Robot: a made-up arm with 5 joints.
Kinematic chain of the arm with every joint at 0, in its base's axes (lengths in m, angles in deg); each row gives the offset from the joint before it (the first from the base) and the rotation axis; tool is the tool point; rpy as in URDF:
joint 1: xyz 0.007 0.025 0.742 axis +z
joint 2: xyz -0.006 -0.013 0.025 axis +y
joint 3: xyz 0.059 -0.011 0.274 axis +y
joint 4: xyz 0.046 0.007 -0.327 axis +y
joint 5: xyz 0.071 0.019 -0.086 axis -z
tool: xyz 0.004 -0.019 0.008 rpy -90 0 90
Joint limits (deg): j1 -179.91..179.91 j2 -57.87..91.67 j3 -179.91..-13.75 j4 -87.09..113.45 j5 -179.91..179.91
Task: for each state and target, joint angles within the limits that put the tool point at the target. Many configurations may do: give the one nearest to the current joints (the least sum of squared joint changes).
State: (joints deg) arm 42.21 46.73 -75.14 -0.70 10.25
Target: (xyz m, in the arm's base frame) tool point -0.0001 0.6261 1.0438
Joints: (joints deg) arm 92.33 30.33 -113.93 1.73 6.98
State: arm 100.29 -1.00 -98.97 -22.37 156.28
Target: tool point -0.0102 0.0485 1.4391
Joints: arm 90.63 -23.16 -127.29 -15.59 152.19
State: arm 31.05 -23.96 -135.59 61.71 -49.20
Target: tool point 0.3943 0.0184 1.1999
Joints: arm 0.24 -13.75 -98.67 77.82 -46.41
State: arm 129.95 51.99 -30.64 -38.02 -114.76
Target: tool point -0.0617 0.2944 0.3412
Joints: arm 101.64 83.93 -61.31 -23.57 -112.35
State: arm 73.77 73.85 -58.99 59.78 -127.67
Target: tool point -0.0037 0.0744 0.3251
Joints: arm 82.48 90.53 -57.50 58.49 -129.03
